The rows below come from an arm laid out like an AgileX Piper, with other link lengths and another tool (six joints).
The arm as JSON. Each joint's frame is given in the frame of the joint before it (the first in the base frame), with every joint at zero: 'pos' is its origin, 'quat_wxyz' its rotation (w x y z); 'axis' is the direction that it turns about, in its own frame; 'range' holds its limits. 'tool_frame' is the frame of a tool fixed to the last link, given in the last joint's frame.
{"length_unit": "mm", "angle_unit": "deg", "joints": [
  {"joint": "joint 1", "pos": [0.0, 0.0, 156.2], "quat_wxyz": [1.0, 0.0, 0.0, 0.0], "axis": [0.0, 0.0, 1.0], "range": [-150.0, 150.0]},
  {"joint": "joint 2", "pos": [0.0, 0.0, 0.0], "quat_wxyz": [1.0, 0.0, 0.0, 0.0], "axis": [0.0, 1.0, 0.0], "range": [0.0, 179.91]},
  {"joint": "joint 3", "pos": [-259.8, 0.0, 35.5], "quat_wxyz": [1.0, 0.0, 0.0, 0.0], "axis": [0.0, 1.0, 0.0], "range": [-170.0, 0.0]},
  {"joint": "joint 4", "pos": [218.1, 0.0, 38.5], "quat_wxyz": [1.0, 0.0, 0.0, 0.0], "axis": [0.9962, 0.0, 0.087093], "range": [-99.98, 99.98]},
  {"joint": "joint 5", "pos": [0.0, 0.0, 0.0], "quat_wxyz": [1.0, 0.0, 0.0, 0.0], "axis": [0.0, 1.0, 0.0], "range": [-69.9, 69.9]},
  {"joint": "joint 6", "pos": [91.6, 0.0, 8.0], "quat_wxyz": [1.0, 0.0, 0.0, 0.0], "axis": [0.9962, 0.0, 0.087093], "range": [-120.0, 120.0]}
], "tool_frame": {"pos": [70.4, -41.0, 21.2], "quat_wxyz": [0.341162, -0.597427, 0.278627, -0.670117]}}
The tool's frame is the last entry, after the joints.
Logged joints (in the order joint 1, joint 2, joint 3, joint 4, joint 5, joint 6), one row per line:
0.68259, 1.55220, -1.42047, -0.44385, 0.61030, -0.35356
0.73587, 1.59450, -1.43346, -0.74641, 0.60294, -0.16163
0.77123, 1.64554, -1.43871, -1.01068, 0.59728, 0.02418
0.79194, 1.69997, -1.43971, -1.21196, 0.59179, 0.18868
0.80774, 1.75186, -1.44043, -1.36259, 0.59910, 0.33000
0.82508, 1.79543, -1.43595, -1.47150, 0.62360, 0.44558
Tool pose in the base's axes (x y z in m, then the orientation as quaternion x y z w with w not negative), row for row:
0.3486, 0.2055, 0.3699, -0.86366, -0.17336, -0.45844, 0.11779
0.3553, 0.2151, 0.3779, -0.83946, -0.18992, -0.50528, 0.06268
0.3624, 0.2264, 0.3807, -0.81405, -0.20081, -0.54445, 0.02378
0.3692, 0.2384, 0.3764, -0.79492, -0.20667, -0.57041, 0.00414
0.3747, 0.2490, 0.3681, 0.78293, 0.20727, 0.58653, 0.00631
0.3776, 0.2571, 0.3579, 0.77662, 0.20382, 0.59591, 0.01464
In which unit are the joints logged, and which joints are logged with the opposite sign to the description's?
The joints are logged in radians. Opposite sign: none.
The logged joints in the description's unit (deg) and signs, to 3 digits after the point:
39.110, 88.935, -81.387, -25.431, 34.968, -20.257
42.162, 91.358, -82.131, -42.766, 34.546, -9.261
44.188, 94.282, -82.432, -57.908, 34.222, 1.385
45.375, 97.401, -82.489, -69.440, 33.907, 10.811
46.280, 100.374, -82.531, -78.071, 34.326, 18.908
47.274, 102.871, -82.274, -84.311, 35.730, 25.530

